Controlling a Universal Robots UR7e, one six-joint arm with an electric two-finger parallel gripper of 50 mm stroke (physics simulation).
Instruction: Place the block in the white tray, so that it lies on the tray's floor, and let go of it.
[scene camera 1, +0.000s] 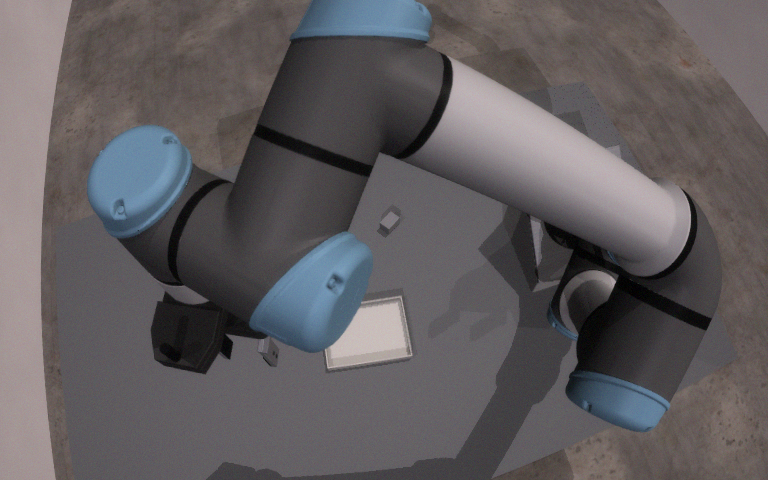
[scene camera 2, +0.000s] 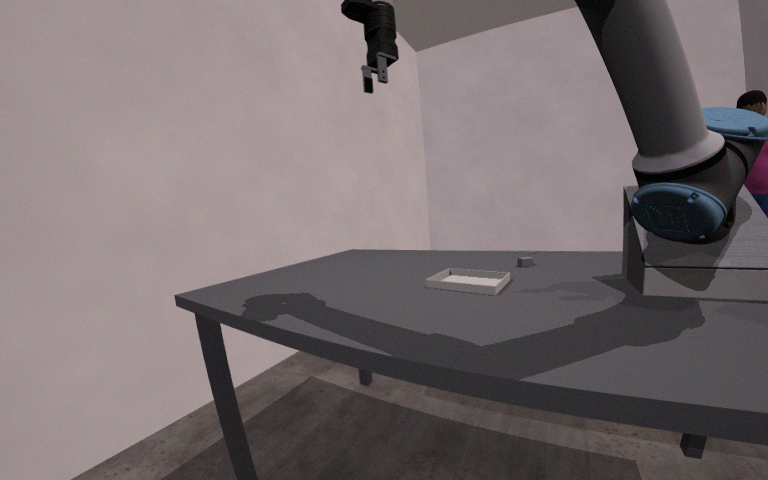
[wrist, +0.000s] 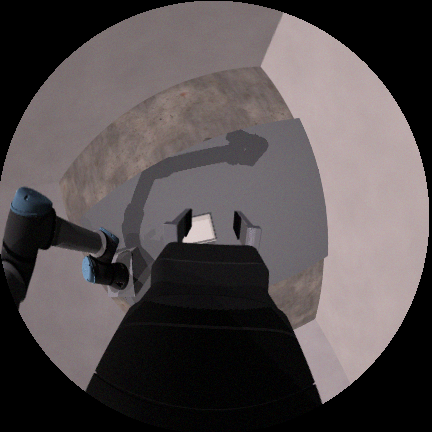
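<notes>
A small grey block lies on the table, apart from the tray; in scene camera 2 it is behind the tray's right end. It does not show in the wrist view. The white tray stands on the table and shows no block in it; in scene camera 1 the arm's blue joint cap covers its upper left part. My gripper is open and empty, pointing down. It hangs high above the table, left of the tray in both scene views, well away from the block.
The arm's base stands on a grey pedestal at the right of the table. The arm's shadow falls across the table. A wall rises beyond the table. A person shows partly at scene camera 2's right edge.
</notes>
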